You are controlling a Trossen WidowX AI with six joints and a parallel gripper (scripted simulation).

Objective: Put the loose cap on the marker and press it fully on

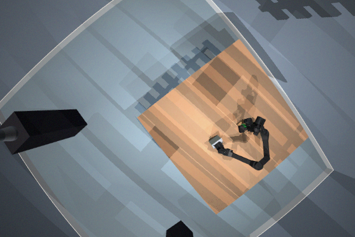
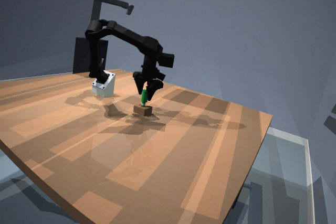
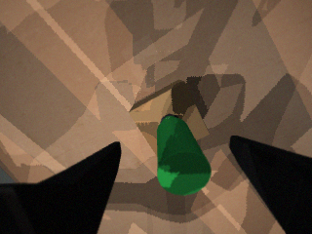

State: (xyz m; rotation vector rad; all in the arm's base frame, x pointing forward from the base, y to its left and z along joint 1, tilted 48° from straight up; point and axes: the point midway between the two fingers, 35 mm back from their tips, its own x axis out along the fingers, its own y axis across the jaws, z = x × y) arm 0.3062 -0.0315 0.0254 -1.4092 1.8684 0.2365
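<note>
The green cap lies 1 cm above my gripper tip. Also, from my gripper tip: holder block 6 cm below.
</note>
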